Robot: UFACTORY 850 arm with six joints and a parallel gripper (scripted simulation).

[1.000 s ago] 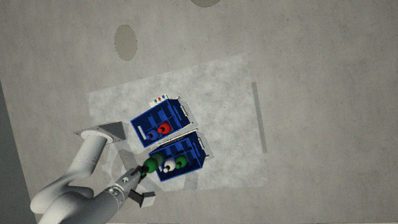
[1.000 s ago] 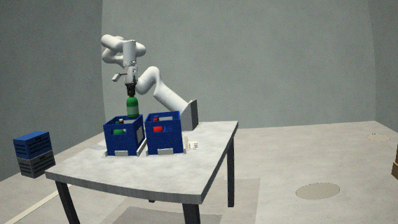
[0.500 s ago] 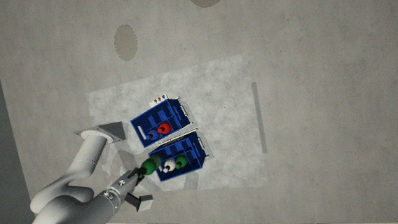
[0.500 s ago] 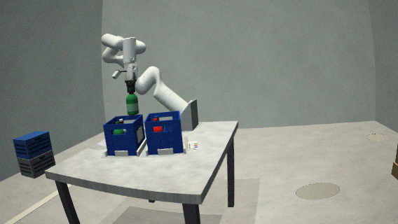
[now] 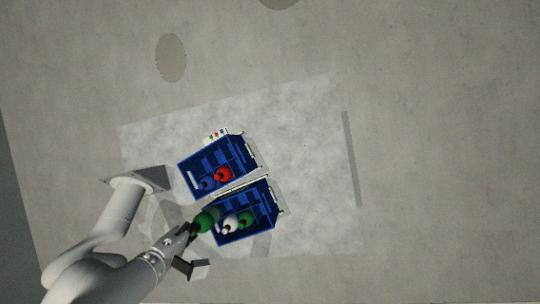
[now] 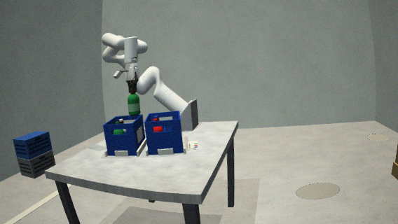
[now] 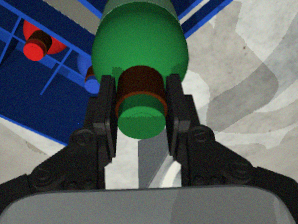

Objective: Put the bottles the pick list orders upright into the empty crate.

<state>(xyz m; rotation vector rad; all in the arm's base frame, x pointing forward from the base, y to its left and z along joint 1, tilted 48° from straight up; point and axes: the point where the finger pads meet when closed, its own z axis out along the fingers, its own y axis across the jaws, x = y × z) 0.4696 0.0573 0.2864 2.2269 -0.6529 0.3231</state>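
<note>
Right now the green-label bottle is 70 mm below my hand. Round my hand: red-label bottle 30 mm ahead, 140 mm to the left, 250 mm below; white-label bottle 10 mm ahead, 100 mm to the right, 250 mm below; blue-label bottle 60 mm behind, 120 mm to the left, 250 mm below.
</note>
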